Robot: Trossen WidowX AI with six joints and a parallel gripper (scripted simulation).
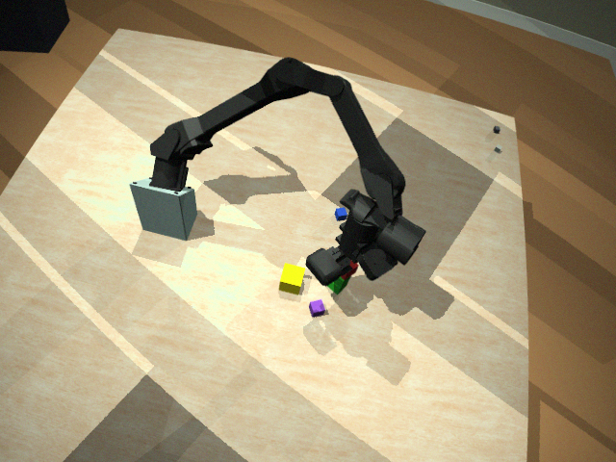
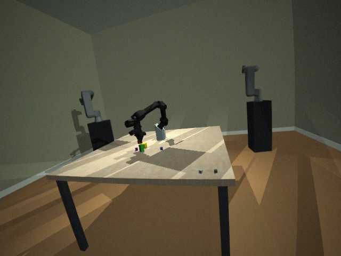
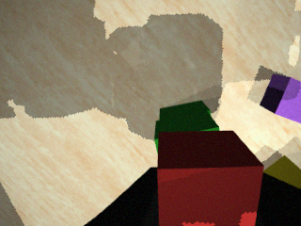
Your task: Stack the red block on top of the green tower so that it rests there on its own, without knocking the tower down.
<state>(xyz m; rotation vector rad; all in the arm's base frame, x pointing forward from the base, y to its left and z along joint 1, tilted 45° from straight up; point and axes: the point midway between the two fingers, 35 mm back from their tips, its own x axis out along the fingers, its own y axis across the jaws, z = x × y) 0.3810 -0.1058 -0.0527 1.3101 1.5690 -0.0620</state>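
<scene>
My gripper tip is now 70 mm above the purple block, 60 mm to the left of it and 40 mm past it. The rest, counted from my gripper tip: yellow block: 100 mm behind, 60 mm below, 10 mm to the right; then red block: 10 mm above; then blue block: 180 mm to the left, 70 mm below.
</scene>
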